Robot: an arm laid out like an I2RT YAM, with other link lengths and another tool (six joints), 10 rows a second.
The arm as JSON. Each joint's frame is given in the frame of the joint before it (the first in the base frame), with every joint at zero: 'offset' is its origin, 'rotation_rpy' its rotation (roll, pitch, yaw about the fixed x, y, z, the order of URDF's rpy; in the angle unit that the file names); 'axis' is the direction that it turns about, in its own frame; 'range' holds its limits. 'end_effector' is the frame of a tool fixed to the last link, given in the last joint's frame.
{
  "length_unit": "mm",
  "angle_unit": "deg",
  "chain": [
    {
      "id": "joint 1",
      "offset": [
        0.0,
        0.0,
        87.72
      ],
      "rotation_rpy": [
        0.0,
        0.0,
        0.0
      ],
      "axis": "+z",
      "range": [
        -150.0,
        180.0
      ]
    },
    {
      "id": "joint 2",
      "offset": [
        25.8,
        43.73,
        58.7
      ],
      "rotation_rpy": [
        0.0,
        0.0,
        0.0
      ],
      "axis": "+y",
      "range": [
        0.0,
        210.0
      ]
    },
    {
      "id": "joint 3",
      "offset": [
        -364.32,
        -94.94,
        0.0
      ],
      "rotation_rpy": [
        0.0,
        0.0,
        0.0
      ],
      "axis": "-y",
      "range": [
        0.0,
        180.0
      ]
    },
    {
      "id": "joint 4",
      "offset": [
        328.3,
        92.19,
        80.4
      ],
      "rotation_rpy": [
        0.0,
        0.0,
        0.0
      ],
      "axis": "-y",
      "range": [
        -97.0,
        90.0
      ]
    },
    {
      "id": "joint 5",
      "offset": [
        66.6,
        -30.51,
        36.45
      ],
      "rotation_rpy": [
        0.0,
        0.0,
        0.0
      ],
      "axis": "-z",
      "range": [
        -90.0,
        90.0
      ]
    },
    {
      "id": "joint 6",
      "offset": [
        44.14,
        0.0,
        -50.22
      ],
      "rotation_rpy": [
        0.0,
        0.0,
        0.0
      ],
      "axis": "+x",
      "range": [
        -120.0,
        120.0
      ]
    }
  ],
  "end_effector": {
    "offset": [
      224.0,
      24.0,
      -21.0
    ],
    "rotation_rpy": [
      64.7,
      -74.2,
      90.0
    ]
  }
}
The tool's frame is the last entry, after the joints.
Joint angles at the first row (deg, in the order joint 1, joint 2, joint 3, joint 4, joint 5, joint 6):
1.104, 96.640, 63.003, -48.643, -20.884, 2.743
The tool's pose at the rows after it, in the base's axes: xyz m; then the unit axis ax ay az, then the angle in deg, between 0 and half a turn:
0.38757 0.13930 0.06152 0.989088 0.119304 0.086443 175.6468
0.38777 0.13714 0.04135 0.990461 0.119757 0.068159 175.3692
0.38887 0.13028 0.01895 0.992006 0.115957 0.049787 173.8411
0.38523 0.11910 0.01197 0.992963 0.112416 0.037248 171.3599
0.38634 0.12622 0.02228 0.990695 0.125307 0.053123 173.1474
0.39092 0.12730 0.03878 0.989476 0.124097 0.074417 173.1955
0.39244 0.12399 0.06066 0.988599 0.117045 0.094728 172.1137
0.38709 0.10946 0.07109 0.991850 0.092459 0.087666 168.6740
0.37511 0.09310 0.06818 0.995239 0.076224 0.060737 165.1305
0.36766 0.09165 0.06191 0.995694 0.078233 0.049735 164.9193
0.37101 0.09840 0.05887 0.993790 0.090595 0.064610 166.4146
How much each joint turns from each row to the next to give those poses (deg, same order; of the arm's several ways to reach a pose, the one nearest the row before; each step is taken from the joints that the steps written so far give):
0.131, 3.541, -0.001, 0.285, -0.416, -0.699
-0.021, 2.973, 0.001, 0.918, 0.481, 0.022
0.021, 2.907, 0.000, 1.202, 1.705, 0.656
-0.022, 0.393, -0.023, -0.568, 2.579, 0.611
-0.065, -1.092, 0.023, -0.131, -1.879, -1.836
-0.045, -2.493, -0.001, -0.089, -0.306, -0.066
0.001, -3.606, 0.000, -0.917, 0.830, 0.700
0.000, -2.513, 0.000, -1.989, 3.519, 2.951
-0.001, -0.372, -0.022, -2.492, 3.759, 2.185
0.000, 0.306, -0.763, -0.197, 0.285, -0.066
0.001, 0.000, -0.876, 1.967, -1.596, -1.638

